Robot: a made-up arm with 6 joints.
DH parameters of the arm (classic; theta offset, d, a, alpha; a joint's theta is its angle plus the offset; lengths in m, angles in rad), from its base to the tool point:
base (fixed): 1.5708 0.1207 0 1.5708
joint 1: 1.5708 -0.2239 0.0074 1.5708
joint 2: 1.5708 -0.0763 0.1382 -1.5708
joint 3: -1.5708 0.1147 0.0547 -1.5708
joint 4: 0 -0.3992 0.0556 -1.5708
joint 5: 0 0.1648 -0.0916 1.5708
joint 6: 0 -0.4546 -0.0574 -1.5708
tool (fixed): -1.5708 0.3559 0 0
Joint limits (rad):
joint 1: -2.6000..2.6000
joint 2: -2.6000..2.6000
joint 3: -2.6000..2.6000
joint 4: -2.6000..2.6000
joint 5: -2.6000..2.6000
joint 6: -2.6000..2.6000
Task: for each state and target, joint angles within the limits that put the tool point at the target. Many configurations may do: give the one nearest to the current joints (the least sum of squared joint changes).
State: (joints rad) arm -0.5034 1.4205 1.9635 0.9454 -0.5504 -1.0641
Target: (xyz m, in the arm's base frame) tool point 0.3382 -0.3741 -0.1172
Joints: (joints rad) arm -0.9533 1.4146 2.3040 0.7757 -1.2579 -1.3855
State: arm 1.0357 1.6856 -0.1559 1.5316 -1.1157 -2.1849
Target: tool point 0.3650 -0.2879 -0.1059
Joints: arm 1.1524 2.1249 -0.3687 1.5137 -0.5755 -1.8996
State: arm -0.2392 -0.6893 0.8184 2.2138 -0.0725 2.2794
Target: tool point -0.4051 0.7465 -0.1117
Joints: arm 0.0137 -0.6016 0.8108 2.3059 -0.1629 2.5021
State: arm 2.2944 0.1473 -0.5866 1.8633 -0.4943 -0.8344
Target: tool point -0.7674 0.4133 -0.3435
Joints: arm 2.5027 -0.0913 -0.1009 1.8675 -0.4927 -0.9762
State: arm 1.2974 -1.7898 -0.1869 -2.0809 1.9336 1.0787
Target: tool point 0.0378 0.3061 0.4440
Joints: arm 1.0345 -1.7249 -0.5176 -2.4999 1.7082 0.6289
